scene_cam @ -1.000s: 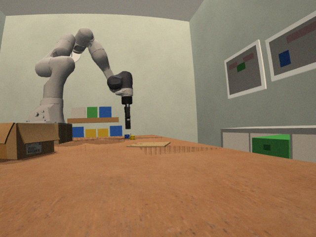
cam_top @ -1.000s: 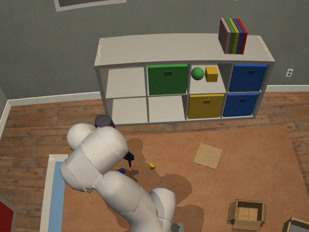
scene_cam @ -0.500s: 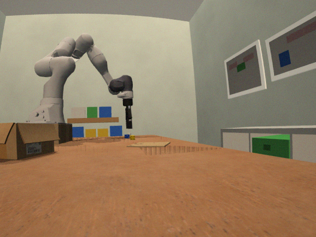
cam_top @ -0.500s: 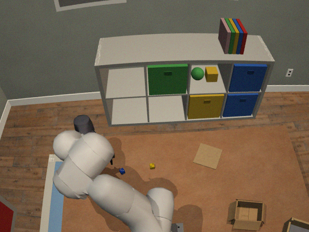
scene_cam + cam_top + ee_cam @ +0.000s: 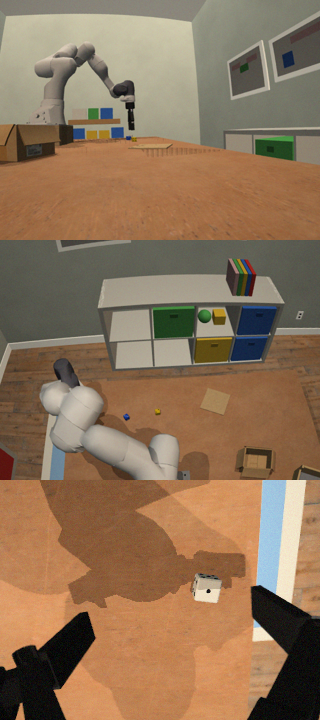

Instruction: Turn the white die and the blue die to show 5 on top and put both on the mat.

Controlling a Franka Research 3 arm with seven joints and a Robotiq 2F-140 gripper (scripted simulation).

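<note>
My gripper is now 60 mm above the white die, 40 mm to the right of it and 10 mm past it. From my hand the other things lie so: tan mat: 730 mm to the right, 70 mm below, 60 mm ahead; yellow die: 400 mm to the right, 60 mm below, 10 mm ahead; blue die: 240 mm to the right, 60 mm below, 30 mm behind.
</note>
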